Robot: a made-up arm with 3 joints. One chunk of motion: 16 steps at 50 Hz.
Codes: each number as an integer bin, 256 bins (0 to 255) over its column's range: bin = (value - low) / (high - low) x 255, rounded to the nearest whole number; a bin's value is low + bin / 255 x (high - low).
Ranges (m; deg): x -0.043..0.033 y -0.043..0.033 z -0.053..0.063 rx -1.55..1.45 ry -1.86..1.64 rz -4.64..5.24
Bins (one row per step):
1: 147 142 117 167 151 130
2: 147 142 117 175 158 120
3: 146 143 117 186 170 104
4: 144 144 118 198 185 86
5: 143 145 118 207 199 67
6: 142 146 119 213 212 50
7: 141 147 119 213 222 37
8: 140 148 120 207 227 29
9: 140 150 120 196 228 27
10: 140 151 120 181 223 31
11: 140 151 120 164 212 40
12: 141 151 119 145 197 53
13: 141 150 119 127 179 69
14: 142 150 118 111 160 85
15: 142 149 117 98 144 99
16: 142 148 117 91 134 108
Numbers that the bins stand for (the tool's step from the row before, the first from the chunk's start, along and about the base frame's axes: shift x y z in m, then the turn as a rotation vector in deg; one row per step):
1: 0.00081 -0.00068 0.00022 0.415 0.213 0.397
2: 0.00081 -0.00068 0.00022 0.509 0.309 0.009
3: 0.00051 -0.00038 0.00022 0.638 0.473 -0.611
4: -0.00008 -0.00008 0.00068 0.779 0.679 -1.308
5: -0.00038 0.00022 0.00068 0.885 0.871 -2.044
6: -0.00068 0.00051 0.00113 0.956 1.050 -2.703
7: -0.00098 0.00081 0.00113 0.956 1.187 -3.206
8: -0.00127 0.00111 0.00159 0.885 1.256 -3.516
9: -0.00127 0.00171 0.00159 0.756 1.269 -3.594
10: -0.00127 0.00200 0.00159 0.579 1.201 -3.439
11: -0.00127 0.00200 0.00159 0.379 1.050 -3.090
12: -0.00098 0.00200 0.00113 0.156 0.844 -2.587
13: -0.00098 0.00171 0.00113 -0.056 0.597 -1.967
14: -0.00068 0.00171 0.00068 -0.244 0.336 -1.347
15: -0.00068 0.00141 0.00022 -0.397 0.116 -0.804
16: -0.00068 0.00111 0.00022 -0.479 -0.021 -0.456

